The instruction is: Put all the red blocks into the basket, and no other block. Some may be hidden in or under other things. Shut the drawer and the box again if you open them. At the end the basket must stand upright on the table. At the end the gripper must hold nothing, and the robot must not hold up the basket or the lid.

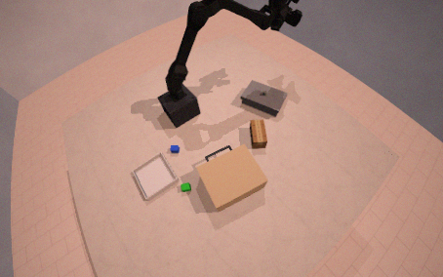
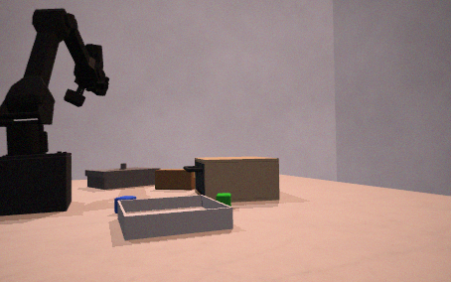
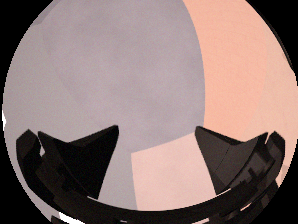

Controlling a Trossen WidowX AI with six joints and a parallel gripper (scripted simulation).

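The grey flat piece is 120 mm ahead of my hand, 260 mm to the right of it and 310 mm below it. Also, from my hand: small brown box: 240 mm ahead, 430 mm to the right, 330 mm below; then tan drawer cabinet: 320 mm ahead, 650 mm to the right, 320 mm below; then drawer: 290 mm ahead, 640 mm to the right, 330 mm below.
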